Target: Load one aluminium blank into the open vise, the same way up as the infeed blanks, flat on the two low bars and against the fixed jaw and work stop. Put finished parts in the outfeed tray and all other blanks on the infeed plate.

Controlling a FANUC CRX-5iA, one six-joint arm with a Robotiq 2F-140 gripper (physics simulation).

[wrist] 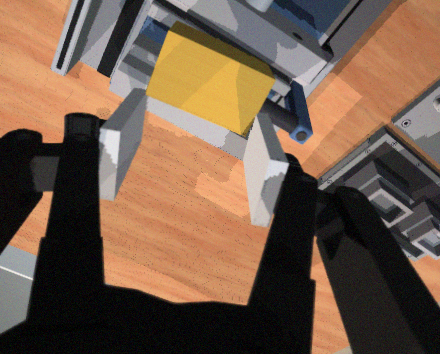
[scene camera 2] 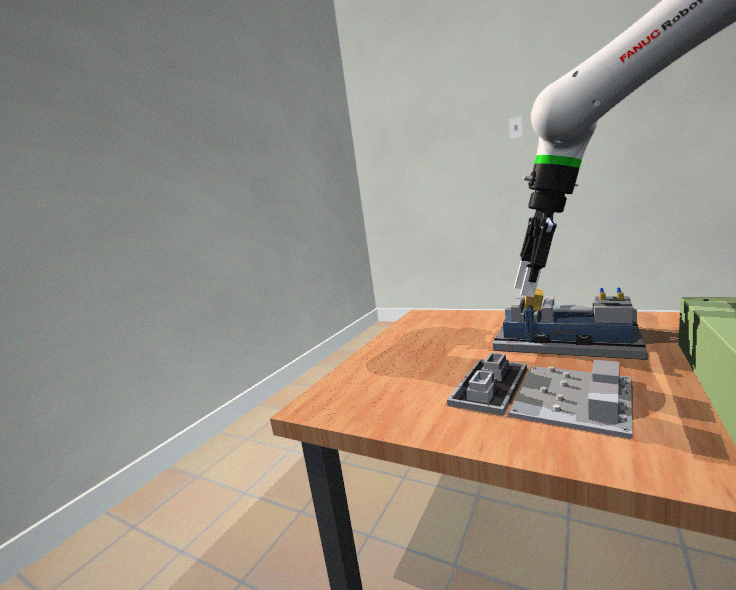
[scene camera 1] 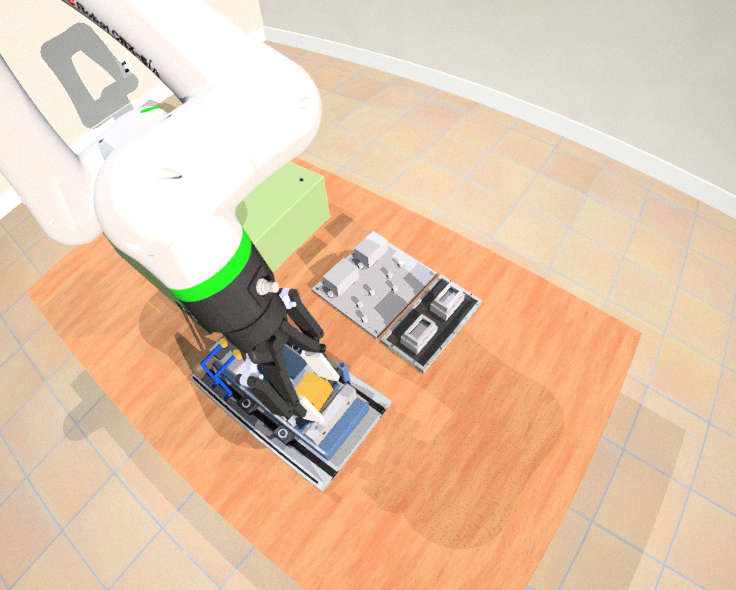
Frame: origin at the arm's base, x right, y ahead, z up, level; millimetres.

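Where they show: gripper, fingertip midpoint: [wrist: 197, 126] [scene camera 2: 523, 292] [scene camera 1: 322, 397].
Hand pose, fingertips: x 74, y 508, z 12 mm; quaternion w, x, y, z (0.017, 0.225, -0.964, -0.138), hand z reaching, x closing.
Each offset is from my fingertips to the top centre of the thing. "pt": to the spot under its first point.
A yellow block @[dx +8, dy -21, dz +3 mm] [scene camera 1: 313, 389] [scene camera 2: 533, 299] [wrist: 212, 80] sits tilted between the jaws of the vise @[dx +19, dy -85, dz -22 mm] [scene camera 1: 347, 430] [scene camera 2: 571, 331] [wrist: 280, 42], its upper part above them. My gripper [scene camera 1: 328, 398] [scene camera 2: 524, 290] [wrist: 197, 126] is shut on the yellow block, its pale fingertips at two opposite sides near the edge. The block's underside and the low bars below it are hidden. The blue work stop @[pt dx -58, dy -17, dz -30 mm] [scene camera 1: 343, 371] [wrist: 299, 112] is beside the right finger in the wrist view. Two grey blanks @[dx -215, dy -185, dz -78 mm] [scene camera 1: 340, 276] @[dx -305, dy -189, dz -78 mm] [scene camera 1: 370, 250] stand on the infeed plate @[dx -261, dy -139, dz -113 mm] [scene camera 1: 414, 276] [scene camera 2: 528, 405].
The dark outfeed tray [scene camera 1: 399, 359] [scene camera 2: 479, 406] next to the infeed plate holds two grey recessed parts @[pt dx -218, dy +9, dz -94 mm] [scene camera 1: 419, 333] @[pt dx -306, dy +6, dz -95 mm] [scene camera 1: 447, 301] [wrist: 387, 202]. A green box [scene camera 1: 288, 215] [scene camera 2: 712, 344] stands by the arm. Blue pipes [scene camera 1: 215, 368] rise at the vise's far end from the block.
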